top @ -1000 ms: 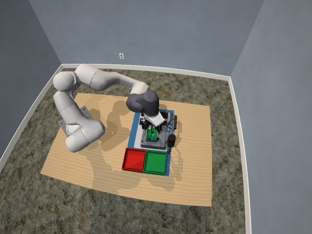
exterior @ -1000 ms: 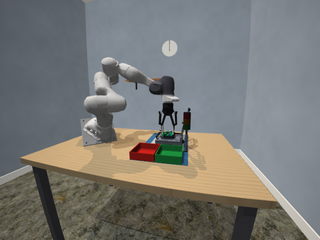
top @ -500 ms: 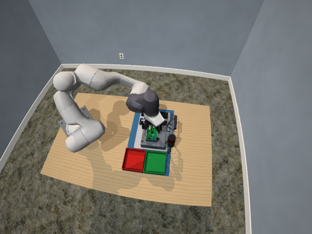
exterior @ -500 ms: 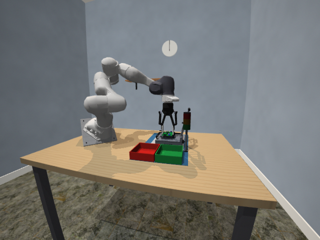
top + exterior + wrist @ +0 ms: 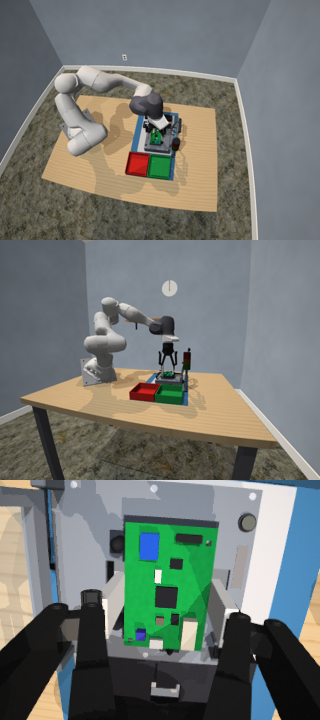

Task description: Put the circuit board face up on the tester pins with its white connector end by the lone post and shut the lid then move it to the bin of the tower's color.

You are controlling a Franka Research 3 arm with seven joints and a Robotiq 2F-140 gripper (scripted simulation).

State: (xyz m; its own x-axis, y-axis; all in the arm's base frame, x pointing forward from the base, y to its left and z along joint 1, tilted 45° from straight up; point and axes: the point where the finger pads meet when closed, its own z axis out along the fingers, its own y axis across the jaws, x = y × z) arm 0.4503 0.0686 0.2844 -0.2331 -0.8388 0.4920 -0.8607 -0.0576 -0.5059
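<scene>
The green circuit board is 20 mm below my hand. The rest, counted from my hand: tester plate (40 mm below, 10 mm ahead); then clear lid (120 mm ahead, 70 mm above, 30 mm to the right); then green bin (210 mm to the right, 90 mm below, 10 mm behind).
</scene>
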